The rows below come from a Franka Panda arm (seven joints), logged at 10 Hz.
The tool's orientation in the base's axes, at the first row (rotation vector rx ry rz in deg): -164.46 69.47 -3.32
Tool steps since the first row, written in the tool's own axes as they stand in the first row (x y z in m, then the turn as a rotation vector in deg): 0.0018 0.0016 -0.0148 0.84 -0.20 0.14; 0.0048 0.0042 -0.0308 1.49 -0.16 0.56; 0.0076 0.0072 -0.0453 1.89 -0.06 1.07; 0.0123 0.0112 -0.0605 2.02 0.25 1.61; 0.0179 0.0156 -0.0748 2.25 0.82 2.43; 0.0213 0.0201 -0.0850 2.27 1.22 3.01; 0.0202 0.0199 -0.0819 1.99 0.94 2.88; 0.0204 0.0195 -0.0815 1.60 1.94 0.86; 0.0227 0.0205 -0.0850 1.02 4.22 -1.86
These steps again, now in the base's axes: -0.0005 -0.0025 0.0148 0.73 -0.46 -0.11; -0.0010 -0.0066 0.0307 1.18 -0.95 -0.52; -0.0019 -0.0109 0.0452 1.41 -1.30 -1.02; -0.0021 -0.0171 0.0603 1.30 -1.61 -1.57; -0.0020 -0.0244 0.0746 1.09 -2.16 -2.40; -0.0033 -0.0300 0.0847 0.84 -2.45 -3.00; -0.0038 -0.0291 0.0816 0.84 -2.06 -2.86; -0.0033 -0.0289 0.0812 -0.24 -2.49 -0.89; -0.0026 -0.0313 0.0847 -2.39 -3.69 1.72
